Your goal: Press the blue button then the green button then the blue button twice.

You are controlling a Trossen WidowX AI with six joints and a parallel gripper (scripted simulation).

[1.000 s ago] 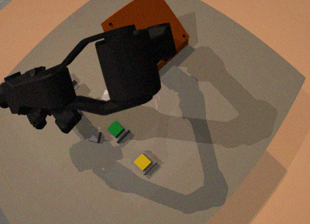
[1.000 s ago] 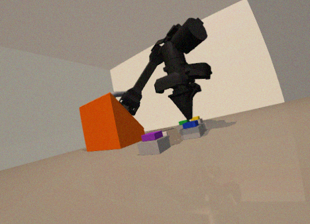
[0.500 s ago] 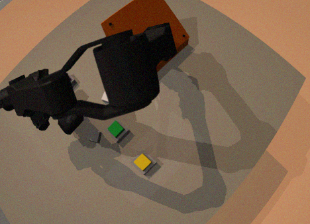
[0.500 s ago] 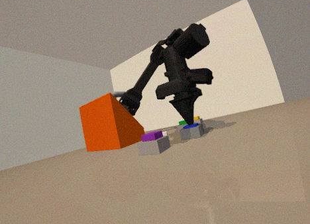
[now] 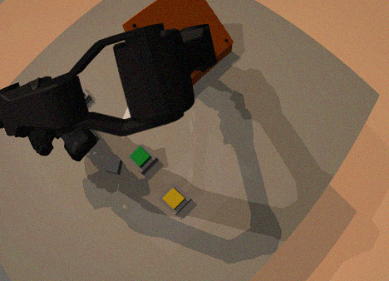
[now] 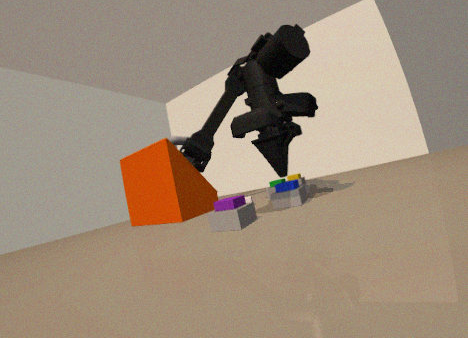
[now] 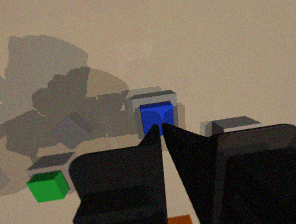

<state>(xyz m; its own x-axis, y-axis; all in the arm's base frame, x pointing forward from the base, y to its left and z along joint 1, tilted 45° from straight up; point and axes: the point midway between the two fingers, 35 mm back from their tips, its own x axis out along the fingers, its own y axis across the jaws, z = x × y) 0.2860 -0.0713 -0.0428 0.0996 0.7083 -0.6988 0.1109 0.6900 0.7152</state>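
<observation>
My gripper tip is now 20 mm above the blue button. Round my gripper tip: green button 150 mm to the left, 50 mm behind, 20 mm below; purple button 100 mm to the right, 60 mm behind, 20 mm below; small grey block 100 mm to the left, 40 mm below, 10 mm ahead.
</observation>
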